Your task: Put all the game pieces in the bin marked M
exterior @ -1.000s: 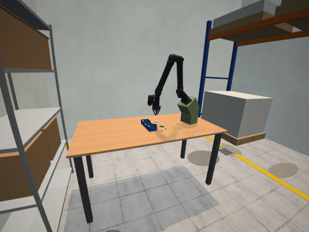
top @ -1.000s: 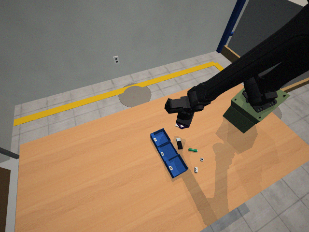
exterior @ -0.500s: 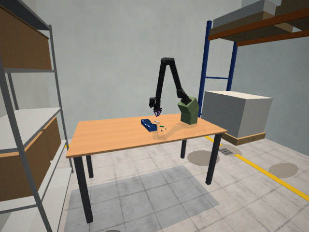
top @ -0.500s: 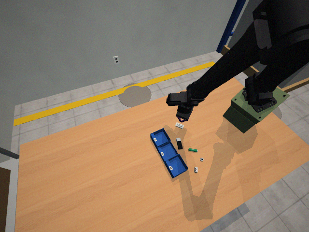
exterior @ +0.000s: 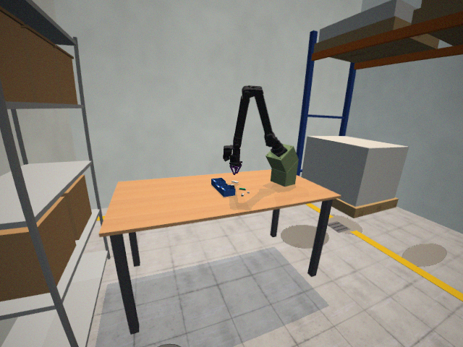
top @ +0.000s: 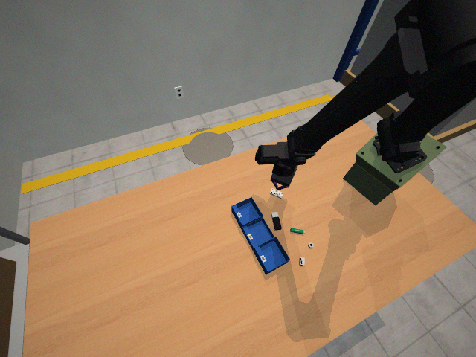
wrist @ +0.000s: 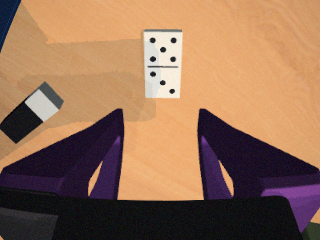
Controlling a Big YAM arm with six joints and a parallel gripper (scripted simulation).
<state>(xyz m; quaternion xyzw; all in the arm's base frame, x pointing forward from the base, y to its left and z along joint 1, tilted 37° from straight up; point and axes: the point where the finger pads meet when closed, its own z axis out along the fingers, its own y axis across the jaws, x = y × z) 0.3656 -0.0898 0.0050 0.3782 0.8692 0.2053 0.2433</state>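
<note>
The white domino is 70 mm below my hand. The rest, counted from my hand: green cylinder (170 mm to the left, 70 mm below, 10 mm behind); blue bin (140 mm to the left, 130 mm ahead, 50 mm below); grey nut (230 mm to the left, 70 mm below, 40 mm behind).
</note>
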